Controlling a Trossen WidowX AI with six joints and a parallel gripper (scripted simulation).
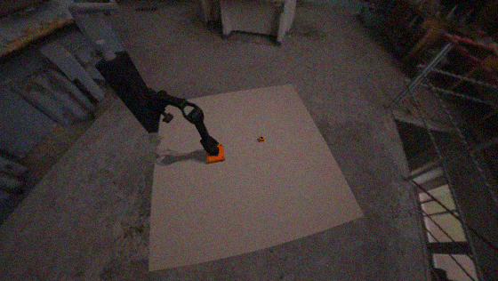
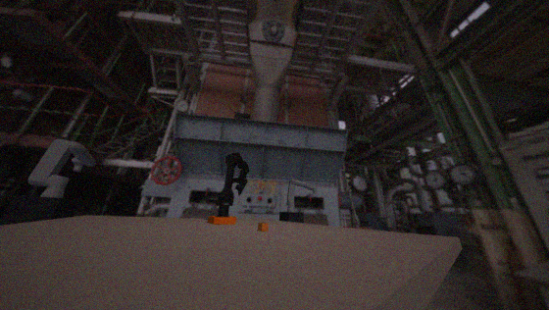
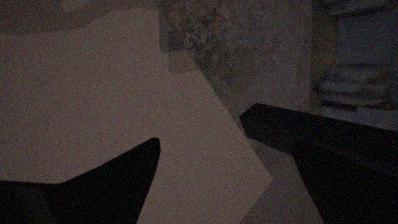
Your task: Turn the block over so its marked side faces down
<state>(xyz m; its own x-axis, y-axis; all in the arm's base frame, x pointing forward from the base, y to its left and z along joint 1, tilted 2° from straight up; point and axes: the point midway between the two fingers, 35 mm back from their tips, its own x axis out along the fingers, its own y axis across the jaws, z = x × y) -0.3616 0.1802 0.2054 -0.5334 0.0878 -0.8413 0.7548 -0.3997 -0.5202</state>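
The orange block lies 72 cm ahead of my gripper tip, 20 cm below it and 7 cm to the right of it.
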